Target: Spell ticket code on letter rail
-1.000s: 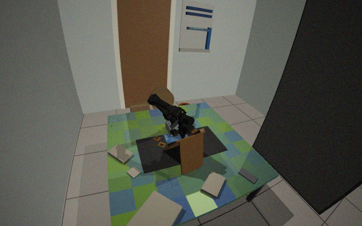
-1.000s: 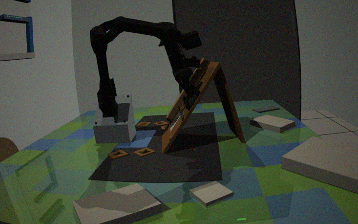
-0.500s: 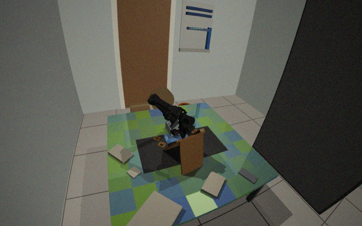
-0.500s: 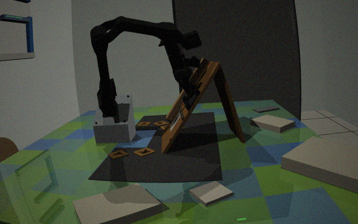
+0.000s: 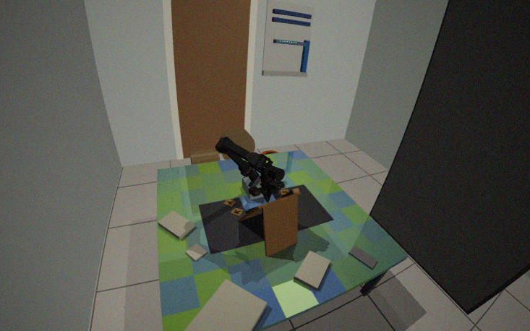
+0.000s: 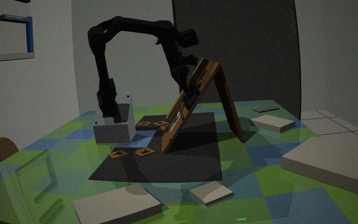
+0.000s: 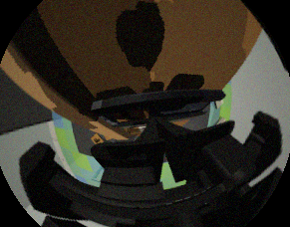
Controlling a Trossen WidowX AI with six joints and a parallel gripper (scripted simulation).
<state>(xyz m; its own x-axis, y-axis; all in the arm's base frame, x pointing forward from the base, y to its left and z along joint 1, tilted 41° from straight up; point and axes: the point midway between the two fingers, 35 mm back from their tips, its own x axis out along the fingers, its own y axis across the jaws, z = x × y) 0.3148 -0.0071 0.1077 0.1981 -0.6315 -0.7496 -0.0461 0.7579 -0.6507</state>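
My gripper tip is now 30 mm to the right of the orange letter tile marked l, 10 mm short of it and 10 mm above it. From my gripper tip the other things lie so: dark mat: 180 mm below, 120 mm behind, 50 mm to the left; white ticket: 100 mm below, 50 mm behind, 10 mm to the right; orange letter tile marked f: 260 mm to the left, 180 mm below, 130 mm behind.
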